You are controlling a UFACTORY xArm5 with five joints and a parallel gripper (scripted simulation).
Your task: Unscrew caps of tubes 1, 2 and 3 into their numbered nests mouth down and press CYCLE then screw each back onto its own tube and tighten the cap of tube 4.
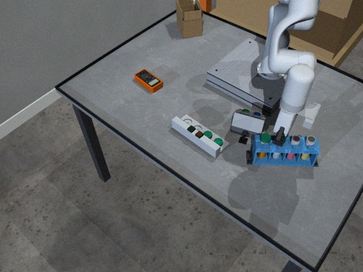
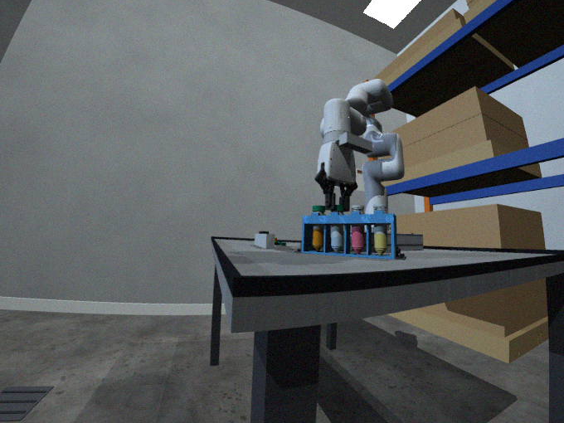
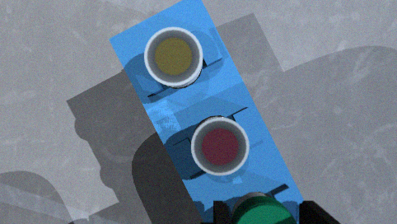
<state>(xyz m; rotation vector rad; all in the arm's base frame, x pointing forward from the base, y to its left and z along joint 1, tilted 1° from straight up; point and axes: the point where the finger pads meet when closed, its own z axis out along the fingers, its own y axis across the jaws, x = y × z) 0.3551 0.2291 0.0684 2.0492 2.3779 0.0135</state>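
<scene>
Right now my hand is 1 cm above the threaded neck. From my hand the other things lie so: green key 19 cm to the right, 8 cm behind, 6 cm below; blue key 14 cm to the right, 9 cm behind, 6 cm below; key housing 16 cm to the right, 8 cm below, 7 cm behind.
</scene>
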